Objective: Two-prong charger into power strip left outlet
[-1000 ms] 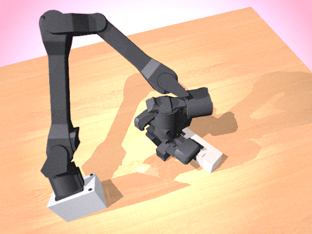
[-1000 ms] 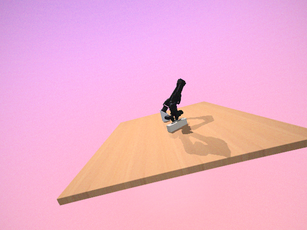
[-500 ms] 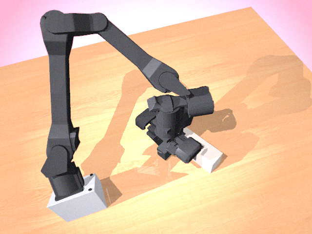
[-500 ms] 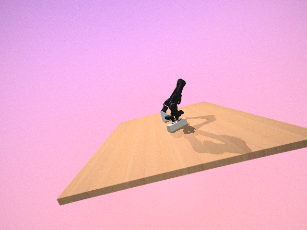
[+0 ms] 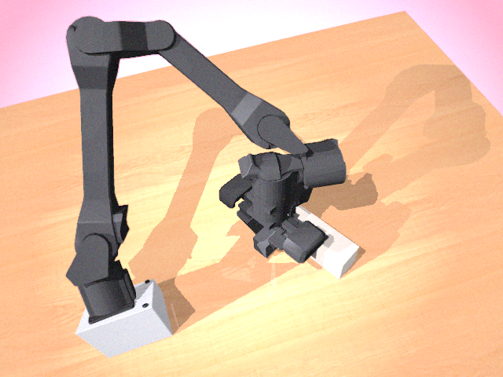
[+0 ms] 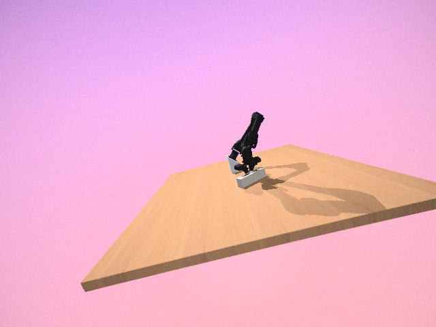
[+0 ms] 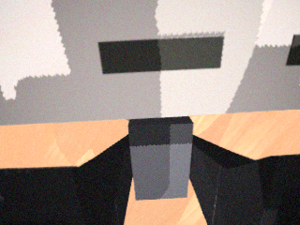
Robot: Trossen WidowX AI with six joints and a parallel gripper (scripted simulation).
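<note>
Right now the grey charger is 20 mm ahead of my gripper tip, 10 mm to the left of it and 10 mm above it.
</note>
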